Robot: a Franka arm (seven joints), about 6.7 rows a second.
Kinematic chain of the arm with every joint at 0, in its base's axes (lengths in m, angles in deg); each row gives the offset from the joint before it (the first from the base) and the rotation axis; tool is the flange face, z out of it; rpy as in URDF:
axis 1: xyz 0 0 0.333 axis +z
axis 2: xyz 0 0 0 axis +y
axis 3: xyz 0 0 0.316 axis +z
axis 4: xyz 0.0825 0 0 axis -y
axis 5: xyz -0.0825 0 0.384 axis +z
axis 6: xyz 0 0 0 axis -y
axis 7: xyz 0.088 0 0 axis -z
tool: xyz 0 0 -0.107 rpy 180 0 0
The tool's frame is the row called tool.
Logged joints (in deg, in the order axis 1, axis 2, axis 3, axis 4, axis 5, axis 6, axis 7), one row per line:
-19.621 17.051 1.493 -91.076 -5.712 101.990 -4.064
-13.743 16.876 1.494 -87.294 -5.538 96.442 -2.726
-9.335 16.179 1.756 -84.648 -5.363 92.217 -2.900
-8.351 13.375 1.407 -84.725 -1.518 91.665 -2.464
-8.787 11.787 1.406 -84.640 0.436 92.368 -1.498
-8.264 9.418 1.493 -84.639 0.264 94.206 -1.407
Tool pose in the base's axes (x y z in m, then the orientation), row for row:
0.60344 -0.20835 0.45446 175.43 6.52 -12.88
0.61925 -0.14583 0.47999 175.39 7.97 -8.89
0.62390 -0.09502 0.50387 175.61 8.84 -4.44
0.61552 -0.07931 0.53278 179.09 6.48 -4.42
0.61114 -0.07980 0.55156 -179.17 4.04 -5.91
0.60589 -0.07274 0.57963 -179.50 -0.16 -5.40
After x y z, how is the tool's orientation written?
As angles about the fixed x, y, z axes (roll, pitch, yaw), in degrees.
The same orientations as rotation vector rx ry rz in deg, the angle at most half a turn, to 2 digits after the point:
174.80 -19.33 -10.74
175.08 -13.12 -12.74
175.31 -6.28 -13.81
178.92 -6.82 -10.18
-178.61 9.27 6.23
-179.31 8.45 -0.29

